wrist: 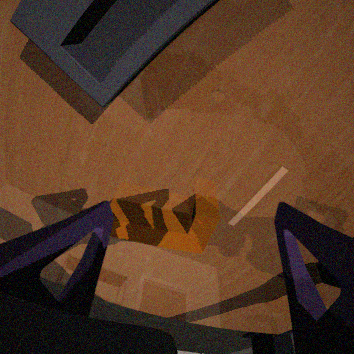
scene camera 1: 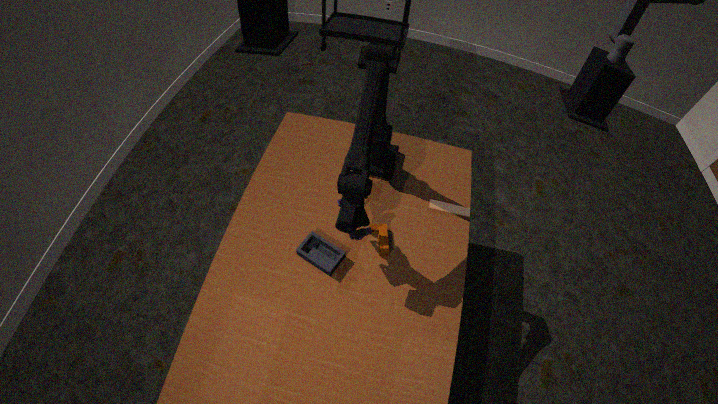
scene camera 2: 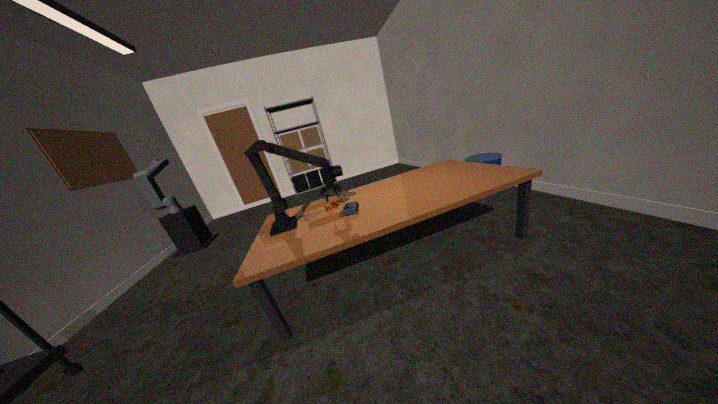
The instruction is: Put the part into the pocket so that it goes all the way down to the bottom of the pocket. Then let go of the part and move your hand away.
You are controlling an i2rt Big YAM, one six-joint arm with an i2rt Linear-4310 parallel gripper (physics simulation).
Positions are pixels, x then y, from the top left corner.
Scene:
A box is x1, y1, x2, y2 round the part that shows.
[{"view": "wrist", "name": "my gripper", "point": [191, 210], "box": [0, 200, 353, 353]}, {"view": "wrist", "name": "orange part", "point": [132, 221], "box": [109, 194, 219, 252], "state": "on the table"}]

